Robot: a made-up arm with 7 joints.
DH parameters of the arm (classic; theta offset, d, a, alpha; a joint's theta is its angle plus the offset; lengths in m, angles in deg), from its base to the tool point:
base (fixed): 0 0.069 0 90
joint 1: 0 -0.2 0.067 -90
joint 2: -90 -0.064 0.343 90
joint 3: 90 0.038 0.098 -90
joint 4: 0 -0.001 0.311 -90
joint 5: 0 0.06 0.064 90
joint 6: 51.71 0 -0.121 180
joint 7: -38.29 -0.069 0.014 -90
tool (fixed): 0 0.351 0 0
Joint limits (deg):
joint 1: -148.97..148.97
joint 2: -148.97..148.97
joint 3: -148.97..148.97
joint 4: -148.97..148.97
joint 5: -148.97..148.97
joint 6: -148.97..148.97
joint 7: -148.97..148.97
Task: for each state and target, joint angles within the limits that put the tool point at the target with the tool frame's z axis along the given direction. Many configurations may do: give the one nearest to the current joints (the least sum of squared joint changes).
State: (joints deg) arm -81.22 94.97 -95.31 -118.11 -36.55 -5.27 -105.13
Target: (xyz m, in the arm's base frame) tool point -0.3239 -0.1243 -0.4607 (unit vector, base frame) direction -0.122 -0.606 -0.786
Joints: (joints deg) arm -124.71 104.93 -65.27 -136.14 -49.47 -10.17 -93.26
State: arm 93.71 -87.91 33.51 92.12 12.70 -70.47 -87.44
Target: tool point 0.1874 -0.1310 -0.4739 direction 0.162 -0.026 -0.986
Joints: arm 81.73 -70.70 68.60 112.10 28.87 -30.47 -114.55
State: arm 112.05 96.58 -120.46 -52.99 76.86 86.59 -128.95
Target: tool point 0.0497 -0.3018 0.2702 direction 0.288 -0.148 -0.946
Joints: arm 139.42 69.56 -120.26 -66.25 109.30 115.50 -148.97
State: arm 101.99 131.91 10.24 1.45 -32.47 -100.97 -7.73
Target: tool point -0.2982 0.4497 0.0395 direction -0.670 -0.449 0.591
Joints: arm 148.97 148.97 -2.24 37.00 -5.92 -141.97 -5.68
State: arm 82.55 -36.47 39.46 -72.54 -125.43 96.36 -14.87
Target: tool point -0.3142 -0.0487 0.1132 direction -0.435 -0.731 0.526
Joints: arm 83.86 -59.35 18.66 -23.69 -124.99 90.84 -7.66
